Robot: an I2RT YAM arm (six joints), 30 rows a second.
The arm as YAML. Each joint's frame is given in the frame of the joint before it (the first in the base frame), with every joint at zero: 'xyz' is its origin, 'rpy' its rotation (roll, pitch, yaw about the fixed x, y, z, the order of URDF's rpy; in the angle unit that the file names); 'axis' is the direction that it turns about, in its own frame. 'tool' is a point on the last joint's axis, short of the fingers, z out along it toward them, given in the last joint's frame.
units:
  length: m
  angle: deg
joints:
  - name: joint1
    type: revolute
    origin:
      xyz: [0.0, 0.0, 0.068]
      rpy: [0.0, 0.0, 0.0]
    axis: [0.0, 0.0, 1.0]
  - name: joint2
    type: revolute
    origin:
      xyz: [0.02, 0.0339, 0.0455]
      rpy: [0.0, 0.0, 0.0]
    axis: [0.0, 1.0, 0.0]
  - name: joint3
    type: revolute
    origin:
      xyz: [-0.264, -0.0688, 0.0]
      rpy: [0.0, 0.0, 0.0]
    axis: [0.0, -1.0, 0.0]
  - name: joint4
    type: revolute
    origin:
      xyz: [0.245, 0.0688, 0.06]
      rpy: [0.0, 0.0, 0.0]
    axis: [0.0, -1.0, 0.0]
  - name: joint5
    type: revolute
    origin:
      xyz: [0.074, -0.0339, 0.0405]
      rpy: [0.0, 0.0, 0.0]
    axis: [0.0, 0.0, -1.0]
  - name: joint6
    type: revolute
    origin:
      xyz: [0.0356, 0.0, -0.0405]
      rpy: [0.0, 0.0, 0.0]
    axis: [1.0, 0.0, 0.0]
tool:
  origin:
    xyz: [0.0, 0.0, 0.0]
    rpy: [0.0, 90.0, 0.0]
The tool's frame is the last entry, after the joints.
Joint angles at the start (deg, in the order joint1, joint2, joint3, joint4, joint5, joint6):
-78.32 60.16 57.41 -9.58 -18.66 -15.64
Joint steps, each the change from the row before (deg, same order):
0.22 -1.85 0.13 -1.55 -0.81 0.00
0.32 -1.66 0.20 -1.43 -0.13 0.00
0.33 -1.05 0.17 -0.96 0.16 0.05
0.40 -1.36 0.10 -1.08 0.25 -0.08
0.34 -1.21 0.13 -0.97 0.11 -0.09
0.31 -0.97 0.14 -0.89 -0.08 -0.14
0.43 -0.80 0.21 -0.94 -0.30 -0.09
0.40 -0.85 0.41 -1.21 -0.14 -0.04
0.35 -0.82 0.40 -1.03 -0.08 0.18
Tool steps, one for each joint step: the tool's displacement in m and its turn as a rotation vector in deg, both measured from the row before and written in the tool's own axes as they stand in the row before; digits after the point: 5 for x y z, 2 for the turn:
-0.00402 0.00355 -0.00906 -0.88 -0.65 -0.18
-0.00386 0.00338 -0.00816 -0.32 -0.49 -0.20
-0.00258 0.00246 -0.00514 -0.10 -0.26 -0.10
-0.00277 0.00308 -0.00652 -0.05 -0.36 -0.28
-0.00257 0.00270 -0.00595 -0.13 -0.38 -0.27
-0.00205 0.00241 -0.00484 -0.32 -0.29 -0.26
-0.00199 0.00271 -0.00405 -0.68 -0.24 -0.19
-0.00263 0.00257 -0.00480 -0.51 -0.17 -0.12
-0.00268 0.00229 -0.00473 -0.36 -0.27 0.06

